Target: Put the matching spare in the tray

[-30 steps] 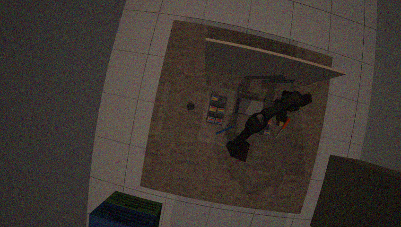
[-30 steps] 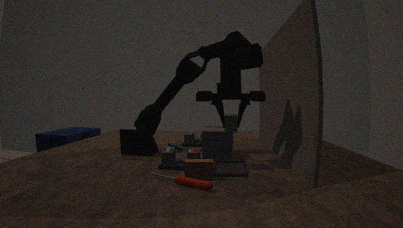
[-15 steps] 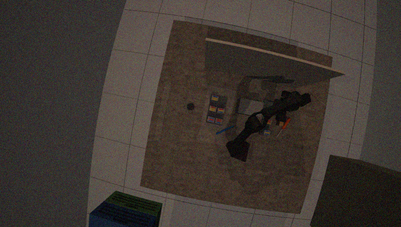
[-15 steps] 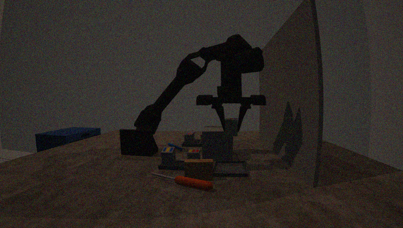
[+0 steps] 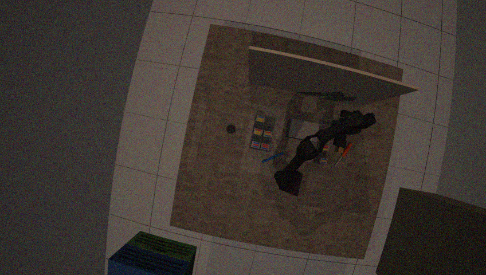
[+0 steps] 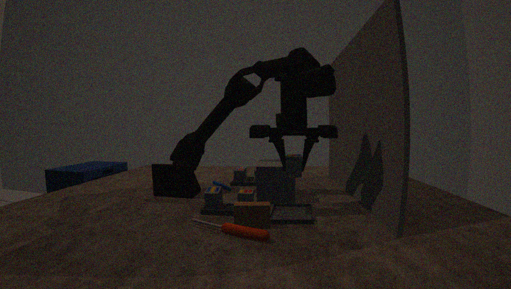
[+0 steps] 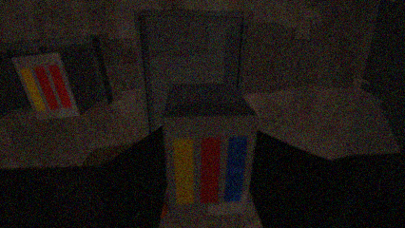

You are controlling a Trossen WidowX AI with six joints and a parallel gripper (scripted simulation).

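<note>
My gripper tip is 100 mm above the dark flat tray. Also, from my gripper tip: tan block: 90 mm behind, 70 mm to the right, 80 mm below; then mounted unit: 30 mm behind, 190 mm to the left, 50 mm below; then wall panel: 190 mm ahead, 170 mm to the left, 120 mm above.
</note>
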